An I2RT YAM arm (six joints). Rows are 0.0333 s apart.
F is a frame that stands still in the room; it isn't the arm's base.
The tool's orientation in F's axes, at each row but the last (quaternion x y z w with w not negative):
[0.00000, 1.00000, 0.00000, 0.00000]
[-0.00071, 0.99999, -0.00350, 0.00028]
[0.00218, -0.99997, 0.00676, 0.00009]
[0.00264, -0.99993, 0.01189, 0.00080]
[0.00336, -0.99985, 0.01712, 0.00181]
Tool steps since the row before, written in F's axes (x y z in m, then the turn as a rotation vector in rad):
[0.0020, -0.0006, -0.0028, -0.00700, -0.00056, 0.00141]
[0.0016, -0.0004, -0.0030, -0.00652, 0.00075, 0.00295]
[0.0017, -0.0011, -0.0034, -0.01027, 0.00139, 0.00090]
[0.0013, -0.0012, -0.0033, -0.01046, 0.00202, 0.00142]
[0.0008, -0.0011, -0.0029, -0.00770, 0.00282, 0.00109]
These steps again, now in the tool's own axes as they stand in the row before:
[-0.0020, -0.0006, 0.0028, 0.00700, -0.00056, -0.00141]
[-0.0016, -0.0004, 0.0030, 0.00652, 0.00074, -0.00296]
[-0.0017, -0.0011, 0.0034, 0.01026, 0.00142, -0.00092]
[-0.0013, -0.0011, 0.0033, 0.01045, 0.00204, -0.00145]
[-0.0008, -0.0010, 0.0029, 0.00769, 0.00283, -0.00116]

